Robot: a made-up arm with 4 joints.
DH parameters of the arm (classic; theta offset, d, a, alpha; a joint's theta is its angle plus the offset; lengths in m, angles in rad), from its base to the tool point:
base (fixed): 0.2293 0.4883 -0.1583 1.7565
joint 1: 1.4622 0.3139 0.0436 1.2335
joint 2: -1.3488 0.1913 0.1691 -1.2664
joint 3: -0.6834 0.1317 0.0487 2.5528
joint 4: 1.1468 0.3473 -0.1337 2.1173
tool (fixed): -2.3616 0.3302 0 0
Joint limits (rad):
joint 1: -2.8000..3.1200
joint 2: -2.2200..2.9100
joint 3: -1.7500..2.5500
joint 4: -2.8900..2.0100
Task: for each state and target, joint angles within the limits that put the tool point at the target. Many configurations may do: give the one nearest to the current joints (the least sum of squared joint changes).
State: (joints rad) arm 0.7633 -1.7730 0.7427 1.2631
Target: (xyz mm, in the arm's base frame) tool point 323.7 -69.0 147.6
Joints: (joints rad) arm 0.5493 -1.4613 1.0460 1.1293
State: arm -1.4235 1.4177 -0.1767 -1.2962
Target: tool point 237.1 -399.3 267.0
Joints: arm -1.9238 2.3124 -0.4203 -0.9694
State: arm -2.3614 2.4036 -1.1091 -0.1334
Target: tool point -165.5 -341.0 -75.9
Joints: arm -2.3302 2.0541 -1.2874 -0.0834
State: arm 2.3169 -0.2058 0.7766 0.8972
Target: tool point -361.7 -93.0 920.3
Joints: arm 2.2141 -0.3021 0.6691 0.9901
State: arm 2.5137 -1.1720 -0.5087 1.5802
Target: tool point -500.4 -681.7 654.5
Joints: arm 2.8584 -1.4373 -0.4211 1.4400
